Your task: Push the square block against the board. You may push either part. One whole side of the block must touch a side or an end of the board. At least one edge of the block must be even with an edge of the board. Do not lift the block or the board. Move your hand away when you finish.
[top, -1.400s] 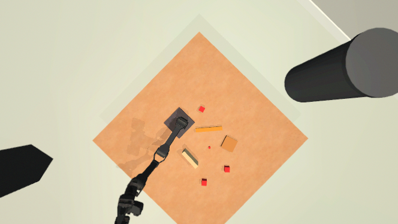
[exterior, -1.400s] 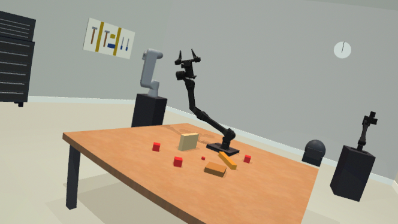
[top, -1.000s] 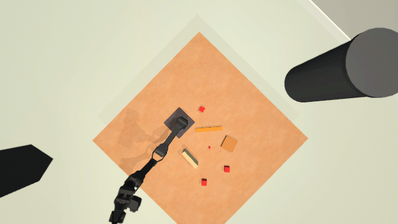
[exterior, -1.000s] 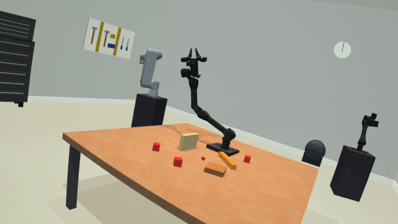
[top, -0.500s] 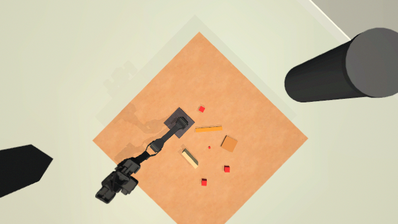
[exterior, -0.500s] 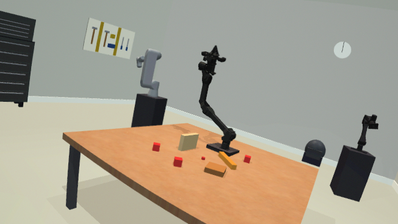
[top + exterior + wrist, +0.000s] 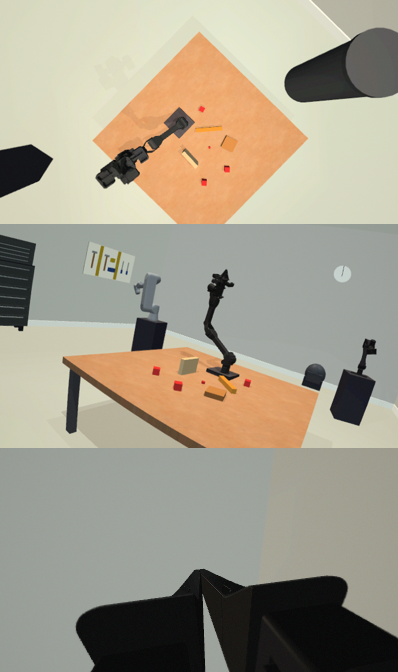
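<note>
Now: gripper tip 25 cm short of the pale block, 3 cm to the left of it and 69 cm above it. The rest, counted from my gripper tip: orange-brown flat block 46 cm ahead, 24 cm to the left, 73 cm below; then long narrow orange board 25 cm ahead, 25 cm to the left, 73 cm below; then tiny red piece 34 cm ahead, 12 cm to the left, 74 cm below.
</note>
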